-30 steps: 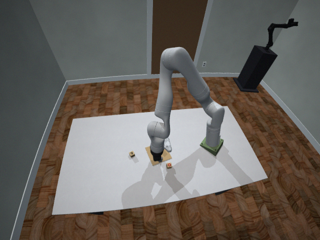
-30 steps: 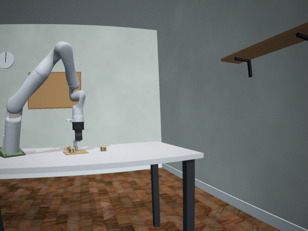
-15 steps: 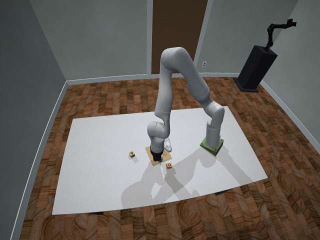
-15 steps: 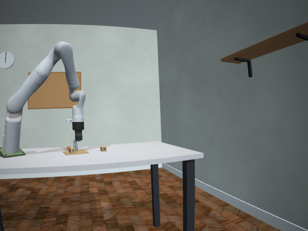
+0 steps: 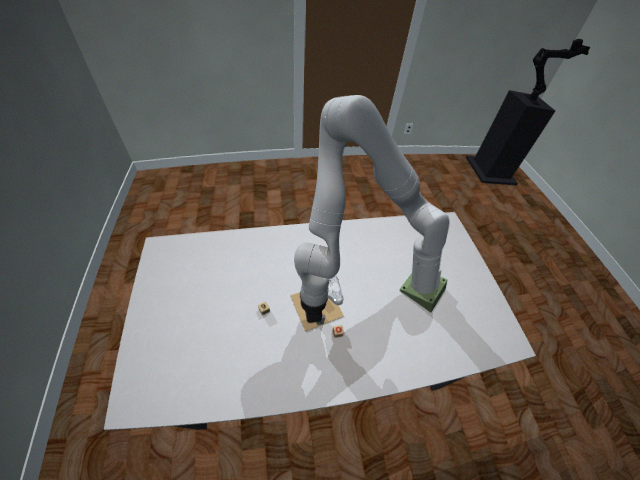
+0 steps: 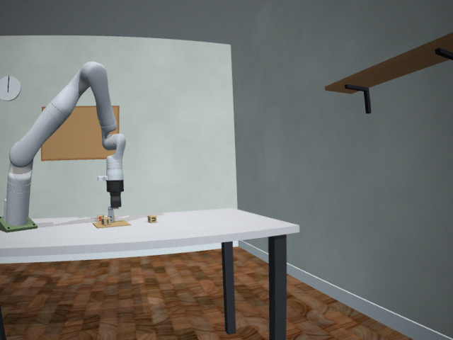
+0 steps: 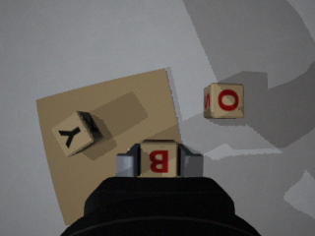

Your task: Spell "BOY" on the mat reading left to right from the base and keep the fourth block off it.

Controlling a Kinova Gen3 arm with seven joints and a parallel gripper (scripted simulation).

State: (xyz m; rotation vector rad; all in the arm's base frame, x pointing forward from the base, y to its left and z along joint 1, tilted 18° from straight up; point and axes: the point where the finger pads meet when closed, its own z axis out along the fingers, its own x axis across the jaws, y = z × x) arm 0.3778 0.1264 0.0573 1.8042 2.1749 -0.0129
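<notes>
Now: the B block right at my hand. The rest, counted from my hand: Y block: 10 mm behind, 80 mm to the right; then tan mat: 10 mm ahead, 50 mm to the right, 20 mm below; then O block: 60 mm behind, 50 mm to the left, 10 mm below.
</notes>
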